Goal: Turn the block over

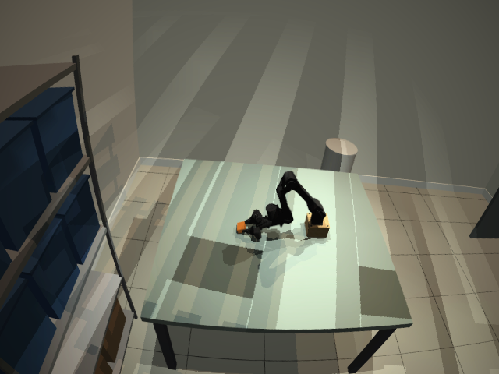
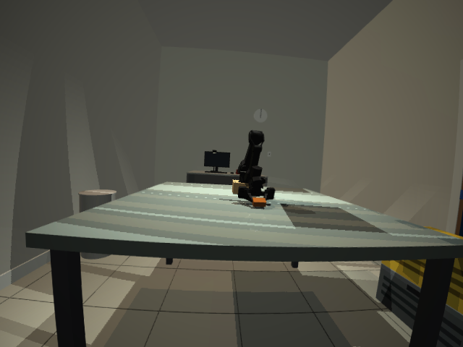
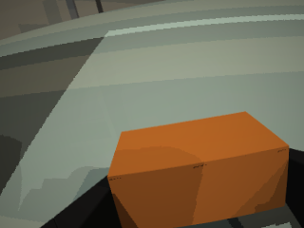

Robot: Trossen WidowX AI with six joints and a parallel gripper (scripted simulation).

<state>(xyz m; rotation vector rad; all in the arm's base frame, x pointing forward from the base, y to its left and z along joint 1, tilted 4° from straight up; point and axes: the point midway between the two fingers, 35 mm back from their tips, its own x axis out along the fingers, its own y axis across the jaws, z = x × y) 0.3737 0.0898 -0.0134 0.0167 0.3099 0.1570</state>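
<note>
Now: the orange block 10 mm below my gripper tip.
</note>
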